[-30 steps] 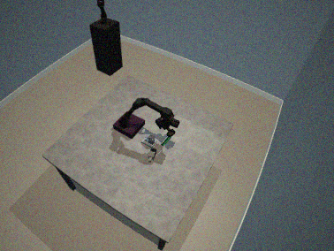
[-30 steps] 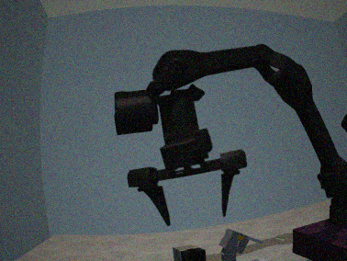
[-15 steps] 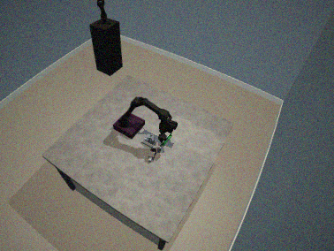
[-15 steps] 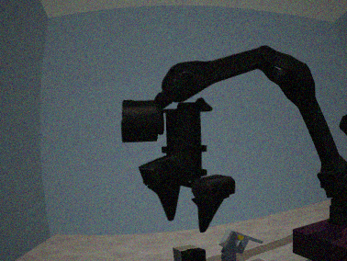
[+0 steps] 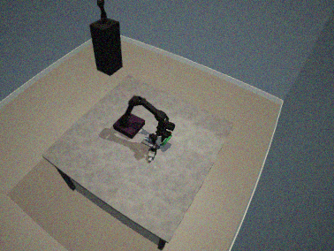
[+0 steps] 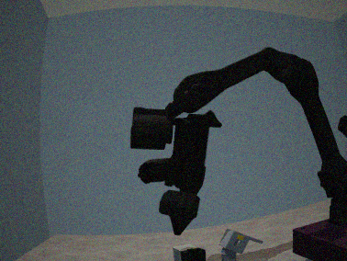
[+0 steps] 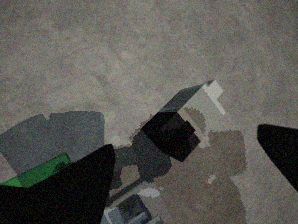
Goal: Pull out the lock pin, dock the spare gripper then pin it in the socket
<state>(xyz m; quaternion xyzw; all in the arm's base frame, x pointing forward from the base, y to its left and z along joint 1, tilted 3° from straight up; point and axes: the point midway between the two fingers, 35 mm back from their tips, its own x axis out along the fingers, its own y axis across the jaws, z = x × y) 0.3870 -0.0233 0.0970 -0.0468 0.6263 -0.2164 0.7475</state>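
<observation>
My gripper tip is now 10 mm past the spare gripper, 70 mm to the left of it and 100 mm above it. Round my gripper tip: green bar (10 mm behind, 160 mm to the left, 110 mm below); grey socket block (110 mm behind, 50 mm to the left, 80 mm below).
</observation>
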